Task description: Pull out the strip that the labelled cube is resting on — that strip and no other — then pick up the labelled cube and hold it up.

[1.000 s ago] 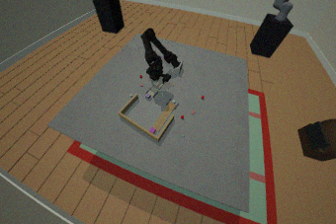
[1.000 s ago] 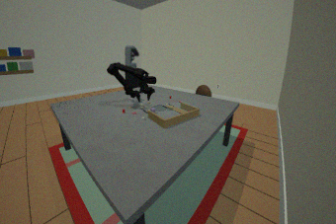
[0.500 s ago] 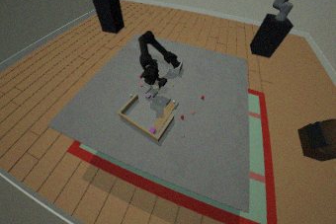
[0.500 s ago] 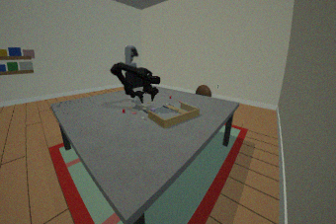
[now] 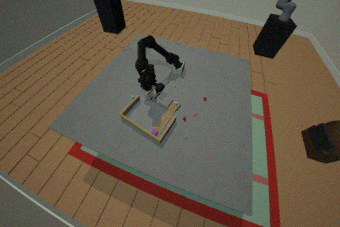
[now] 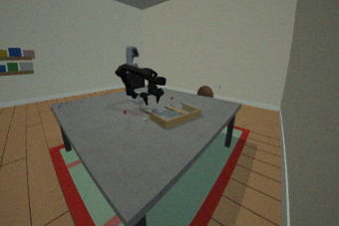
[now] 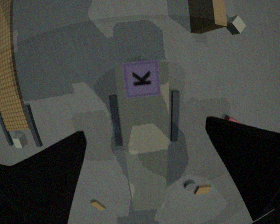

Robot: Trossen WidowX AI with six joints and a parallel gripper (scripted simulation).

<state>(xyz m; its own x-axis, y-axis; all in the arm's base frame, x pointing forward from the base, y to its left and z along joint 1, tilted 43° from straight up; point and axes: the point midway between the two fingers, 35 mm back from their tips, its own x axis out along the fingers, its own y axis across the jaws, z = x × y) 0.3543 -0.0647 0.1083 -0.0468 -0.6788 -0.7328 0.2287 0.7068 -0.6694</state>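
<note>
Now: the cube 50 mm below my gripper tip, 30 mm ahead of it and 10 mm to the right of it. Round my gripper tip: pale green-grey strip: 80 mm behind, 60 mm below, 20 mm to the left.
</note>
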